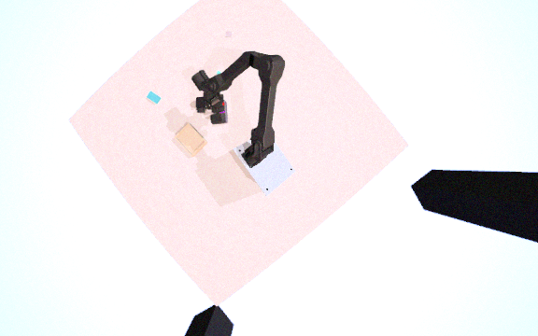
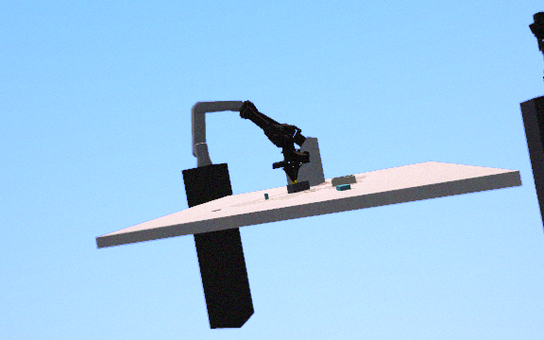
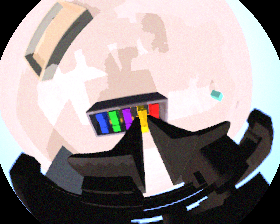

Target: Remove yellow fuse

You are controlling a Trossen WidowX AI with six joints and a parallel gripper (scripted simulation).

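The tray is 4 cm behind my gripper tip, 21 cm to the left of it and 4 cm below it.
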